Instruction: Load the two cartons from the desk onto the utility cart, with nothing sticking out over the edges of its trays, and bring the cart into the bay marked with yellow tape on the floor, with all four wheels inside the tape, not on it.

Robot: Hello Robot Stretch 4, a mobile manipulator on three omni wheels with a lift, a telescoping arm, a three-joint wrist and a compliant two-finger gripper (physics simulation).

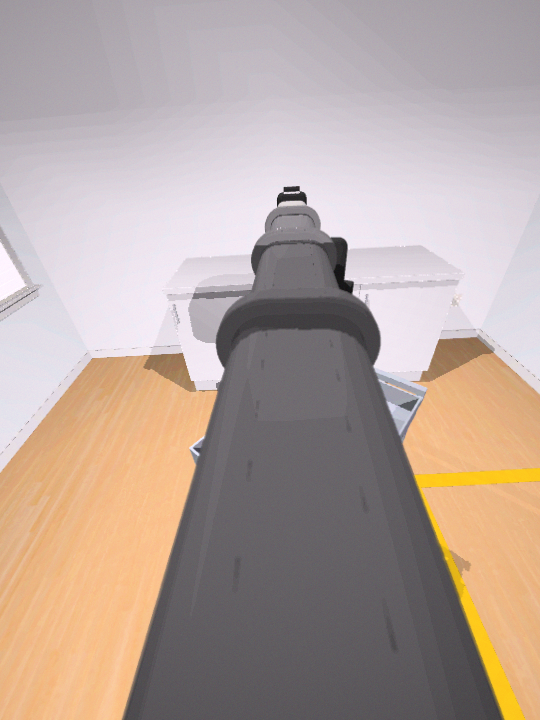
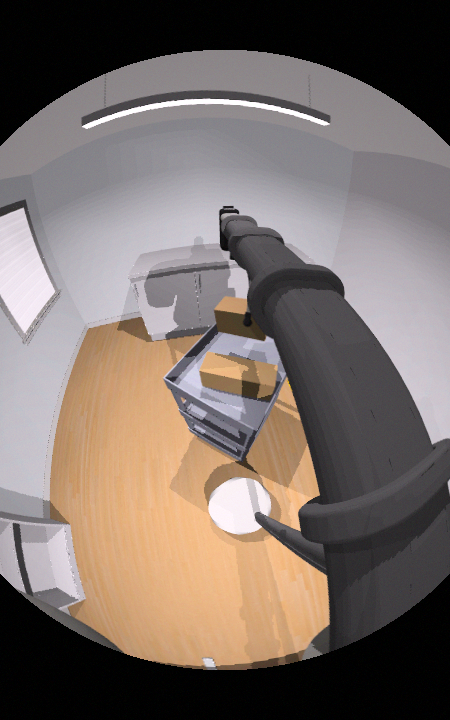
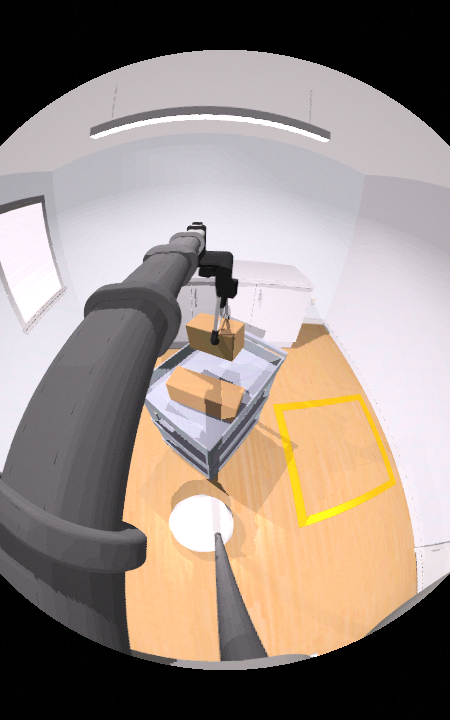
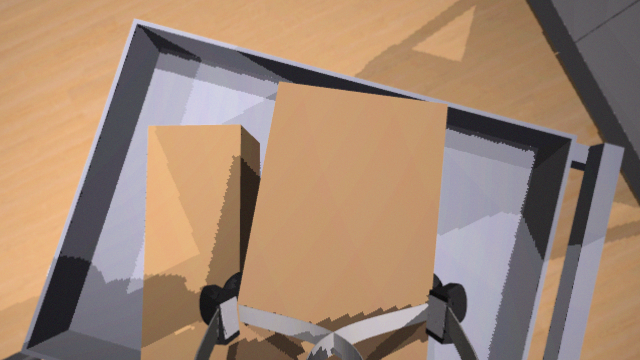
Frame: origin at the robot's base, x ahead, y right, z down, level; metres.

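Seen in the pictures: gripper, fingertip midpoint: [image 2: 249, 315] [image 4: 331, 293]; robot's base at its link origin: [image 2: 238, 504] [image 3: 202, 521].
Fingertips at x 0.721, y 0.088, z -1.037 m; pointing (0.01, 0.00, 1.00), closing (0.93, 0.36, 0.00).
Note:
Offsets run from my fingertips to a thing's top centre.
The utility cart [image 1: 401, 415] [image 2: 209, 403] [image 3: 211, 460] [image 4: 107, 135] stands turned at an angle in front of me. One long carton {dy -0.060, dx -0.147, dz +0.153 m} [image 2: 228, 374] [image 3: 198, 390] [image 4: 185, 200] lies in its top tray, inside the rims. My gripper [image 3: 225, 331] [image 4: 331, 293] points down and is shut on the wider carton {dy -0.020, dx +0.012, dz -0.053 m} [image 2: 228, 322] [image 3: 209, 337] [image 4: 350, 190]. It holds this carton over the far part of the top tray, beside the long carton. The gap beneath it is hard to judge. The yellow tape bay [image 1: 476, 478] [image 3: 293, 467] lies on the floor to the right of the cart.
A low white cabinet [image 1: 401, 314] [image 2: 159, 313] [image 3: 275, 307] stands behind the cart at the back wall. A round white object [image 2: 238, 504] [image 3: 198, 523] is on the near side of the cart. A white shelf unit [image 2: 76, 576] stands at the left.

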